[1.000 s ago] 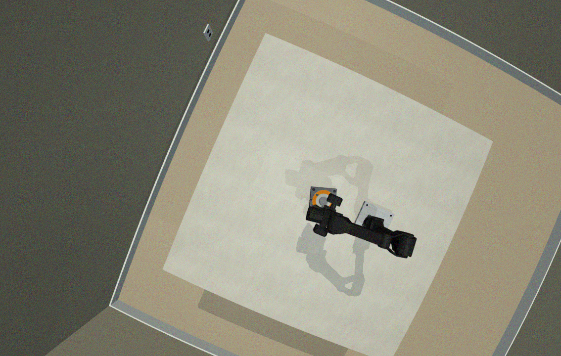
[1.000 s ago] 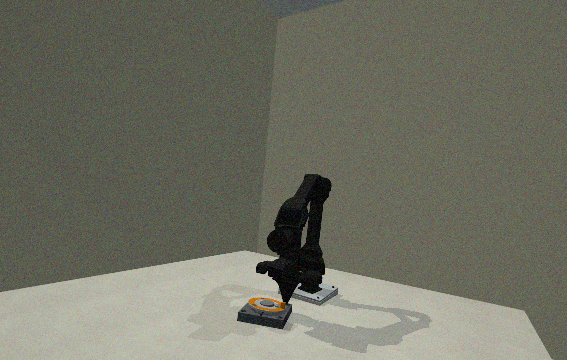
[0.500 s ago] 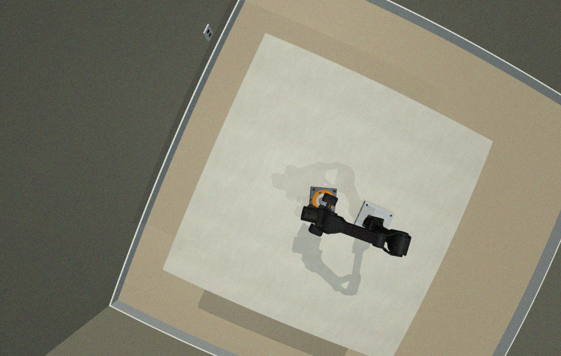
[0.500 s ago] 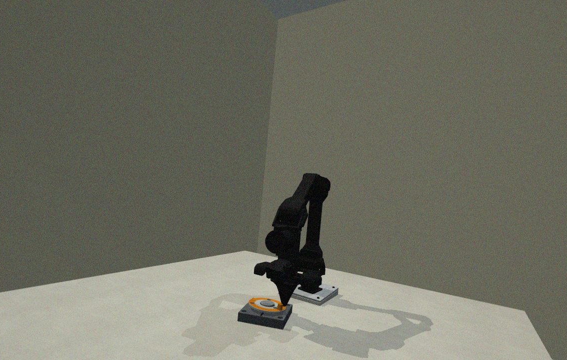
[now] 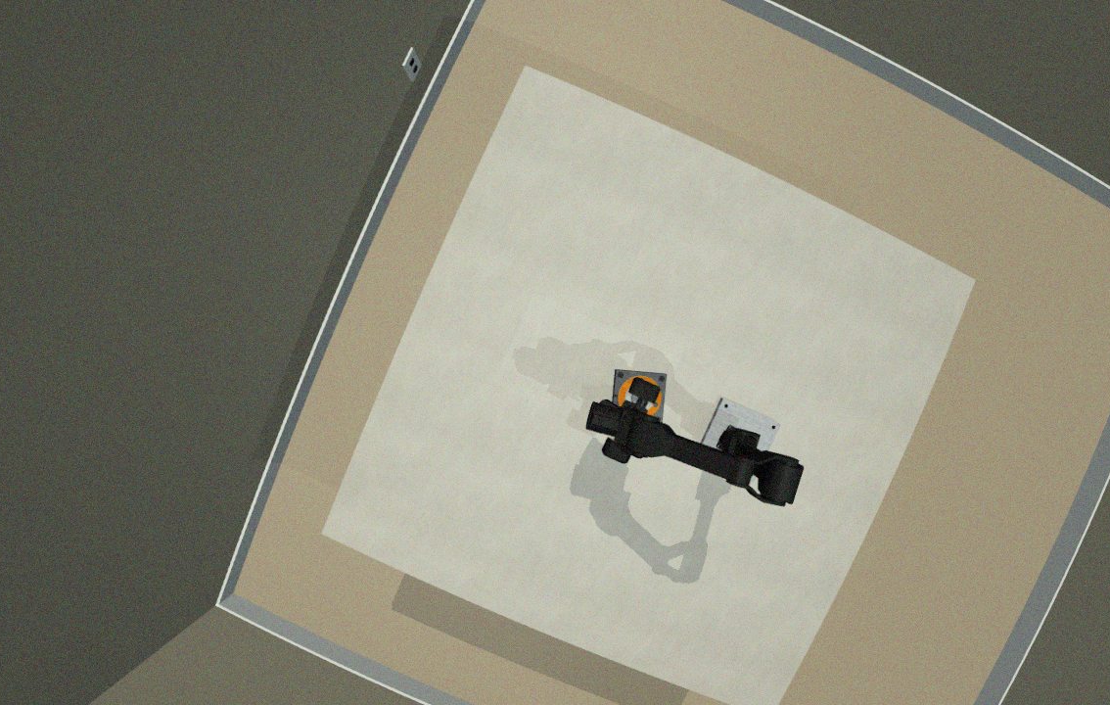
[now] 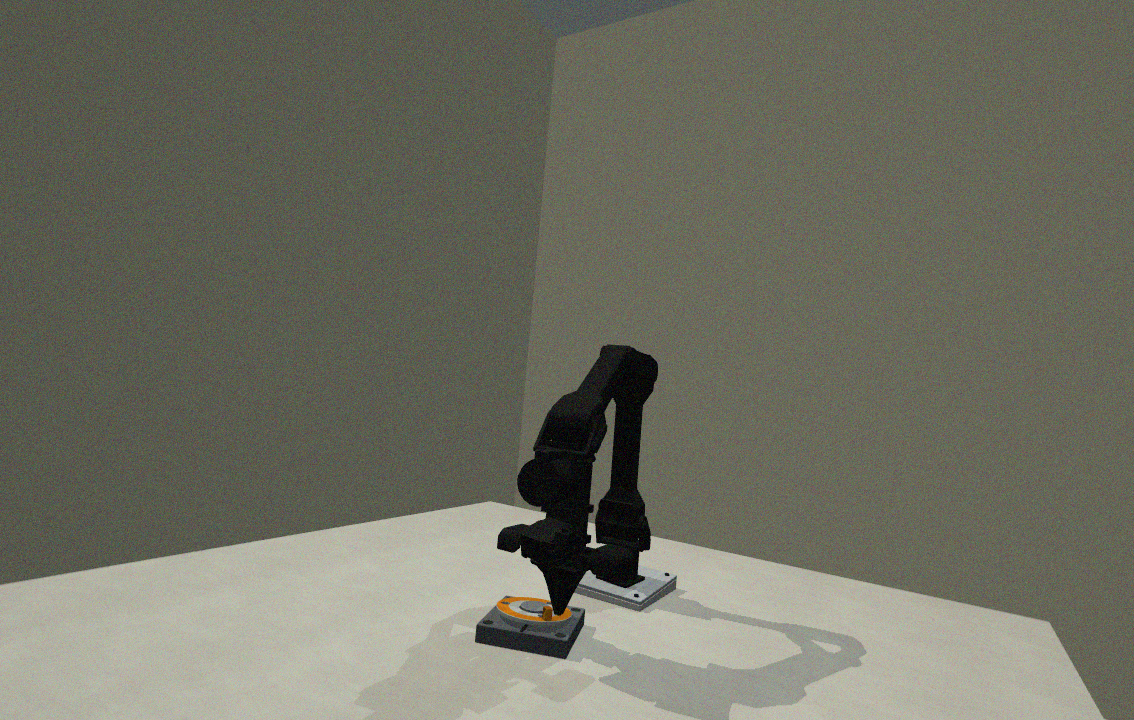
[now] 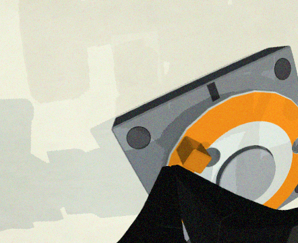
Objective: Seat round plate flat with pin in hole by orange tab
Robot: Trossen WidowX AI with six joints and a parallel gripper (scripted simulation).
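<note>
My gripper tip is 3 cm to the left of the round plate and 1 cm above it. The rest, counted from my gripper tip: grey square base: 5 cm to the right, 2 cm below, 1 cm behind.
</note>
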